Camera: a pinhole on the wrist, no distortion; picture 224 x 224 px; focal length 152.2 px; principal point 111.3 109.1 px. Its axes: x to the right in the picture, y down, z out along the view. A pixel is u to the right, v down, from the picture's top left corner.
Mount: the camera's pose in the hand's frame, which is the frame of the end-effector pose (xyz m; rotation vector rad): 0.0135 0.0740 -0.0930 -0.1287 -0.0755 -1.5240
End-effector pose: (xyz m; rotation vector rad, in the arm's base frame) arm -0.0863 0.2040 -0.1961 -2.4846 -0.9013 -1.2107
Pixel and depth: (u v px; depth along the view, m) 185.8 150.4 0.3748
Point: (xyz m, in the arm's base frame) 0.1314 0.4394 -0.2826
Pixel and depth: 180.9 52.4 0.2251
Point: -0.0226 0.2470 -0.3338
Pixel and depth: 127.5 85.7 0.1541
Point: -0.0013 0.1702 -0.2349
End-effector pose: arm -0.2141 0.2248 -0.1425 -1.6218 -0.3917 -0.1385
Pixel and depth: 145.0 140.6 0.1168
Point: -0.1567 0.2540 -0.1922
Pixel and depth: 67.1 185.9 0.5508
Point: 0.1104 0.6771 -0.3843
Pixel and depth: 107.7 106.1 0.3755
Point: -0.1943 0.4961 -0.2876
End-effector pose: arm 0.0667 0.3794 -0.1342 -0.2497 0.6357 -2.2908
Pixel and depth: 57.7 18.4 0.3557
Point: 0.4360 0.2785 -0.0379
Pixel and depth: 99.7 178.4 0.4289
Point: 0.1270 0.0023 0.0517
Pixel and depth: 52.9 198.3 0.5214
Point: 0.1861 -0.2071 0.0139
